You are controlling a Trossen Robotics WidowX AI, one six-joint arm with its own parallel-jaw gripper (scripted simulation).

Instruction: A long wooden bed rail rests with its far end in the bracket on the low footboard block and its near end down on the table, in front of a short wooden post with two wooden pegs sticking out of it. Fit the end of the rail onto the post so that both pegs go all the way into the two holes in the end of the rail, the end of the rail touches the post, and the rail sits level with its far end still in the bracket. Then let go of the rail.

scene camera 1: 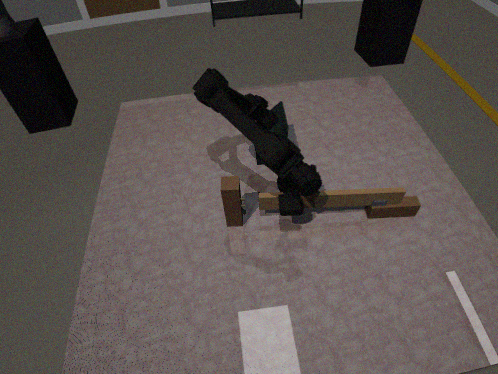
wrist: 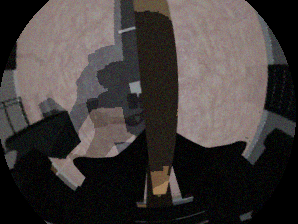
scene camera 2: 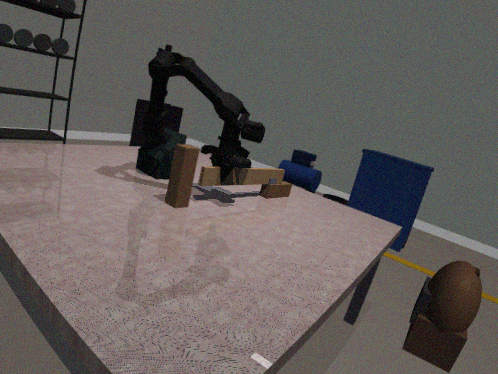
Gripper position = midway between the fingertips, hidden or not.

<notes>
I see my gripper [scene camera 2: 219, 181] and a wooden rail [scene camera 1: 353, 197].
The wooden rail is seen too in scene camera 2 [scene camera 2: 209, 175]. My gripper is seen too in scene camera 1 [scene camera 1: 286, 204] and in the wrist view [wrist: 155, 130].
</notes>
